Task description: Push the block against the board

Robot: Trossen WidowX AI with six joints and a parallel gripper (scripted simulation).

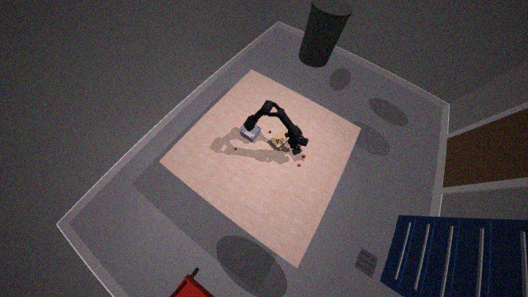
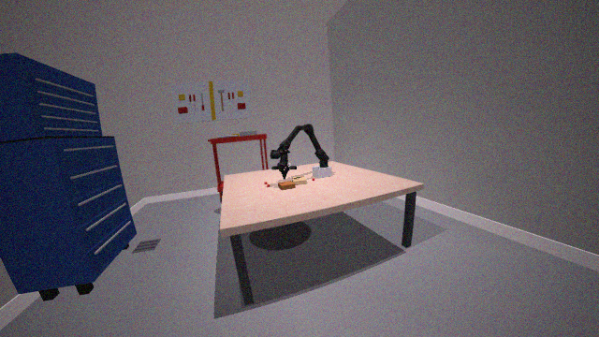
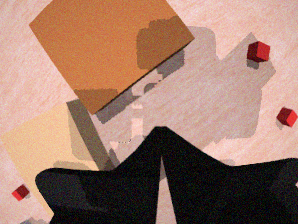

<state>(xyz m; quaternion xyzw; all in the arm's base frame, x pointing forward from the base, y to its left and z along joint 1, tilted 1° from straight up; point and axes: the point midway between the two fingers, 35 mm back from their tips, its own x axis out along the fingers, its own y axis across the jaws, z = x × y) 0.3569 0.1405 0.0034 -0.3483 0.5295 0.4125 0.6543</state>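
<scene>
Now: the pale tan flat piece 12 cm behind my gripper tip, 3 cm below it and 2 cm to the right of it. Round my gripper tip: square block 9 cm to the left, 3 cm below, 1 cm behind.
</scene>
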